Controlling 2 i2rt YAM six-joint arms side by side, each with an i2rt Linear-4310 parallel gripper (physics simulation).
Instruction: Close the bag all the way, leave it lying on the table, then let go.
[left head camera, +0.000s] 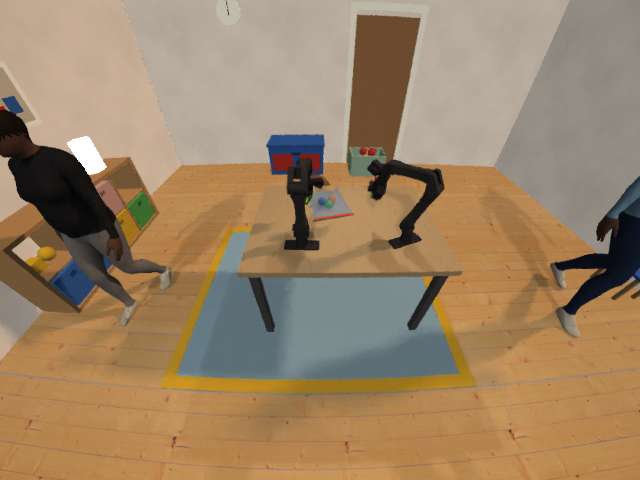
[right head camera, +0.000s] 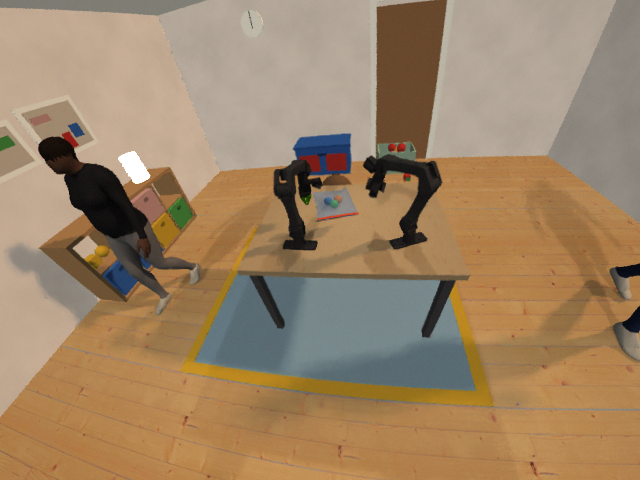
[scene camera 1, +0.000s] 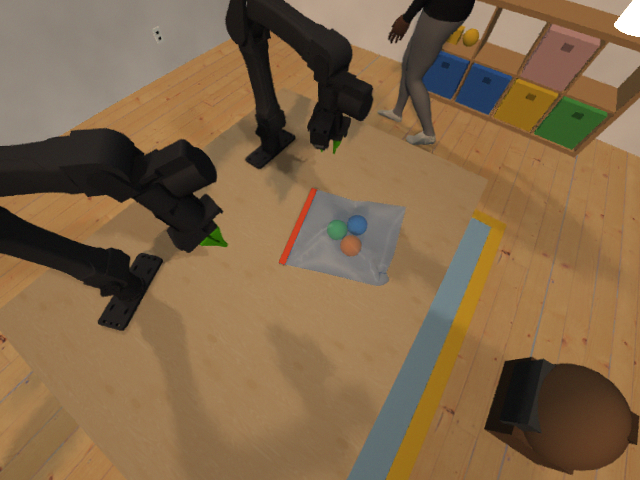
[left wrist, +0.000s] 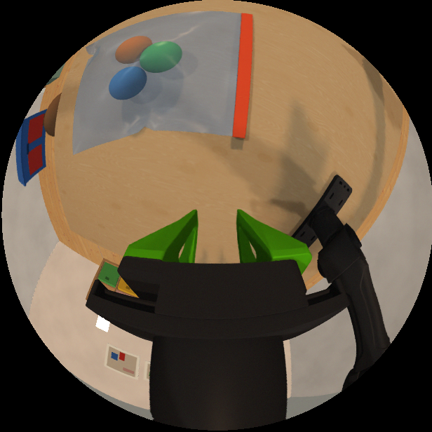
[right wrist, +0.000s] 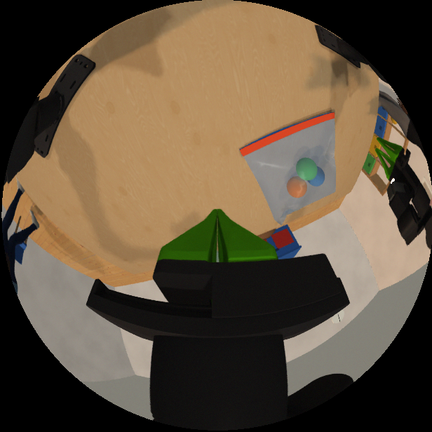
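The clear bag lies flat on the table, with a green ball, a blue ball and an orange ball inside. Its red strip looks straight; a thin blue edge shows beside it in the right wrist view. My left gripper is open and empty, above the table and apart from the bag. My right gripper is shut on nothing, away from the bag beyond the strip side.
Both arms stand on the table. Beyond its far edge are a blue and red chest and a green box with red balls. A brown round object stands past the table edge. A person is beside the shelf at the left.
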